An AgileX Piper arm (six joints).
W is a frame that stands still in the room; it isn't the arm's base.
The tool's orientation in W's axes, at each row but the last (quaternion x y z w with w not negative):
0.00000 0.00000 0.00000 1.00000
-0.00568 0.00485 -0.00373 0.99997
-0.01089 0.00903 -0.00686 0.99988
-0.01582 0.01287 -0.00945 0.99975
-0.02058 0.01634 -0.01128 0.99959
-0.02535 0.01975 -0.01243 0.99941
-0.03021 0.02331 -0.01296 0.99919
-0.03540 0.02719 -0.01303 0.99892
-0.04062 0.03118 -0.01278 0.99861
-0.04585 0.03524 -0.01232 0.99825
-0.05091 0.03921 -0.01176 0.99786
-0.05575 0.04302 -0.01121 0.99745
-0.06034 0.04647 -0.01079 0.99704
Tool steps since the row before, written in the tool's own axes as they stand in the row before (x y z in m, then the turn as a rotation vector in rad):
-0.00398 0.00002 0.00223 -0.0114 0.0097 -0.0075
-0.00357 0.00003 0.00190 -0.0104 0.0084 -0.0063
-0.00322 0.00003 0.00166 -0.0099 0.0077 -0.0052
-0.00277 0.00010 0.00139 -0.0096 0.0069 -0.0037
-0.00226 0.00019 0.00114 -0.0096 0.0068 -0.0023
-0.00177 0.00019 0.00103 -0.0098 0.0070 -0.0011
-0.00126 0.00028 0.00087 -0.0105 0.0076 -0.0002
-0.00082 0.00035 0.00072 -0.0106 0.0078 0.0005
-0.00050 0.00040 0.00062 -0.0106 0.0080 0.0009
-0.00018 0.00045 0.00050 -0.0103 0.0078 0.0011
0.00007 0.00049 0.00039 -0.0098 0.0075 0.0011
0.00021 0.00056 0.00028 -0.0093 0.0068 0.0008
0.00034 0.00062 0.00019 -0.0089 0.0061 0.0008
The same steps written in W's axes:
-0.00398 0.00002 0.00223 -0.0114 0.0097 -0.0075
-0.00355 0.00008 0.00193 -0.0104 0.0084 -0.0063
-0.00319 0.00011 0.00172 -0.0099 0.0077 -0.0052
-0.00273 0.00020 0.00146 -0.0096 0.0070 -0.0037
-0.00222 0.00029 0.00120 -0.0095 0.0069 -0.0023
-0.00172 0.00029 0.00109 -0.0097 0.0072 -0.0011
-0.00121 0.00037 0.00091 -0.0103 0.0079 -0.0002
-0.00077 0.00042 0.00074 -0.0104 0.0081 0.0005
-0.00045 0.00046 0.00061 -0.0103 0.0083 0.0009
-0.00013 0.00050 0.00047 -0.0100 0.0082 0.0011
0.00011 0.00052 0.00033 -0.0095 0.0078 0.0011
0.00024 0.00058 0.00020 -0.0091 0.0071 0.0008
0.00037 0.00063 0.00008 -0.0087 0.0064 0.0009

